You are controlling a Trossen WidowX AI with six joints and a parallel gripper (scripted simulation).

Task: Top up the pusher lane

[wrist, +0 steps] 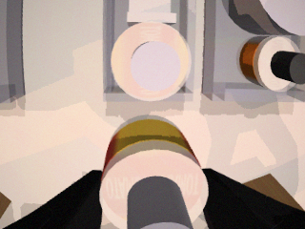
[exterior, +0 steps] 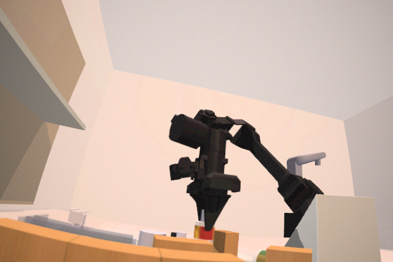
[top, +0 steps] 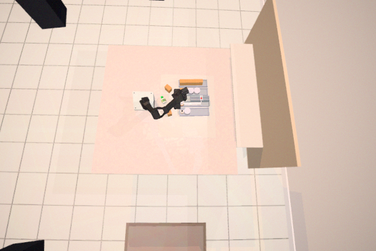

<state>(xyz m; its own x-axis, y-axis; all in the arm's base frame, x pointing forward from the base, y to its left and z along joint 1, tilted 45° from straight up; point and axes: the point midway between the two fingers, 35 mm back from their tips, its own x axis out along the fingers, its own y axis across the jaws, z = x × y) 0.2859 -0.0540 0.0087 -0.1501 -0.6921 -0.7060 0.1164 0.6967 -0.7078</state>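
My gripper tip is now 20 cm short of the grey lane rack and 6 cm above it. The rest, counted from my gripper tip: white pusher plate 16 cm ahead, 1 cm to the left, 3 cm below.
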